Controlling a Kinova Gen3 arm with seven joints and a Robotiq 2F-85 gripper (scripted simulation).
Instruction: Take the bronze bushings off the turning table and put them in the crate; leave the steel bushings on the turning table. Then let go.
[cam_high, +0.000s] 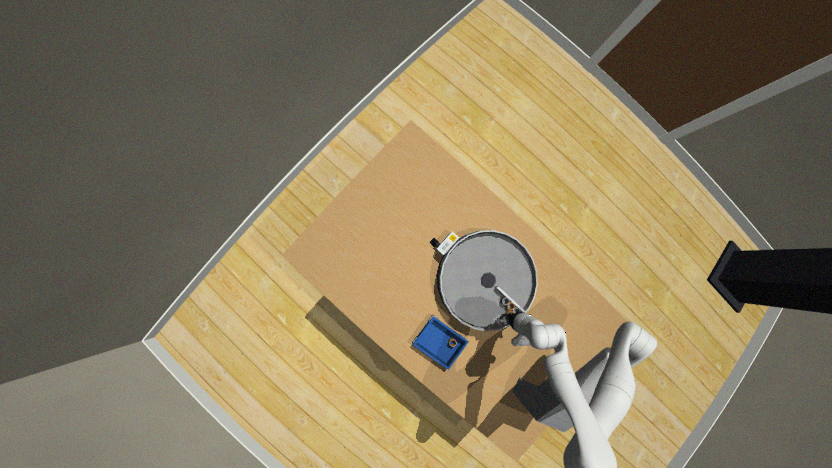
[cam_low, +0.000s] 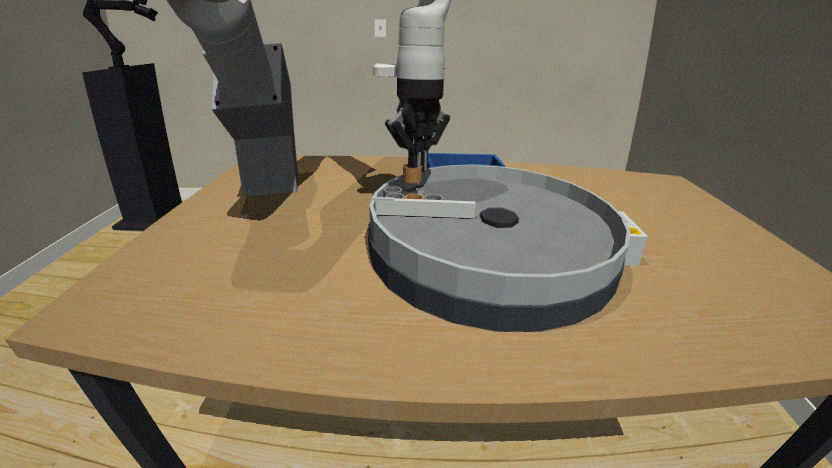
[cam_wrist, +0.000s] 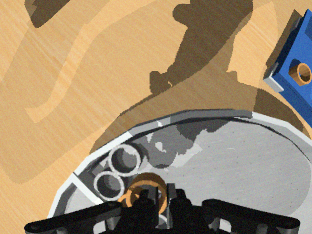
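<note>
The blue crate is 11 cm ahead of my hand, 27 cm to the left of it and 10 cm below it. From my hand the other things lie so: grey turning table (14 cm ahead, 6 cm to the right, 8 cm below).
</note>
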